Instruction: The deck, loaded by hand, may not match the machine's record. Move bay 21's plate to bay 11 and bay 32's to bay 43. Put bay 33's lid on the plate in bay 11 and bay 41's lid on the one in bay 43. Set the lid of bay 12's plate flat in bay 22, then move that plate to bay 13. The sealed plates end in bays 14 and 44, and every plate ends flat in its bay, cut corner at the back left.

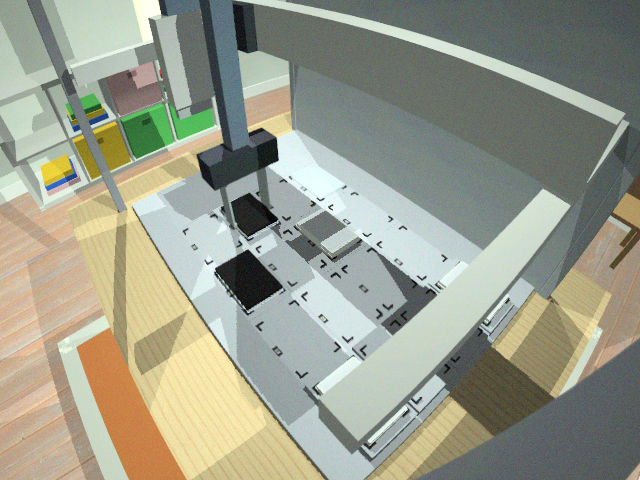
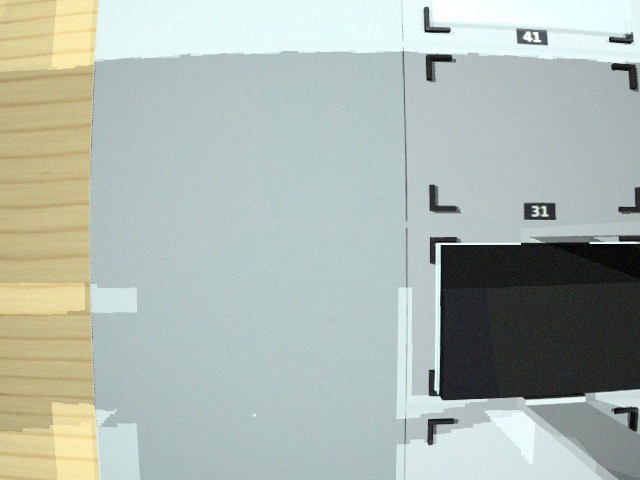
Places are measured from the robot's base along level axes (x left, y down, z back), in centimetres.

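Pixels of known places: gripper, between the fingertips: (image 1: 249, 214) (image 2: 549, 318); robot's base, origin of its link: (image 1: 184, 231).
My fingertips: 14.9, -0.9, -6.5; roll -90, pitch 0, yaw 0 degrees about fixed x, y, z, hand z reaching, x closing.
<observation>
Ahead of a thing's pixels: the offset from my fingertips to its middle, as dx, dy, dz. "spot": to the spot under its first point.
My gripper (image 1: 248, 217) is low over bay 21, one finger in front of the black-topped plate {+0.0, -0.4, +0.1} (image 1: 251, 212) (image 2: 540, 320) and one behind it. It looks open, though any gap beside the plate is hard to see; the plate lies flat in the bay. Another black-topped plate {-10.6, -0.4, -16.3} (image 1: 249, 281) lies in bay 12. A pale plate {+10.8, +0.2, -16.3} (image 1: 328, 232), partly in shadow, lies in bay 32. A thin white lid {+21.5, +0.5, +0.1} (image 1: 316, 180) (image 2: 532, 11) lies in bay 41. Whether bay 33 holds a lid is hard to tell.
The beam (image 1: 449, 315) crosses the right of the deck and hides part of the bays there. White-edged pieces {spot: -11.0, -2.0, -44.0} (image 1: 338, 376) {spot: +21.0, -2.0, -43.5} (image 1: 452, 273) show beside it, and more {spot: -11.0, -1.9, -55.2} (image 1: 387, 426) {spot: +21.0, -1.2, -55.5} (image 1: 498, 311) stand at the right edge. The pipetting stage (image 1: 186, 62) stands behind my gripper.
</observation>
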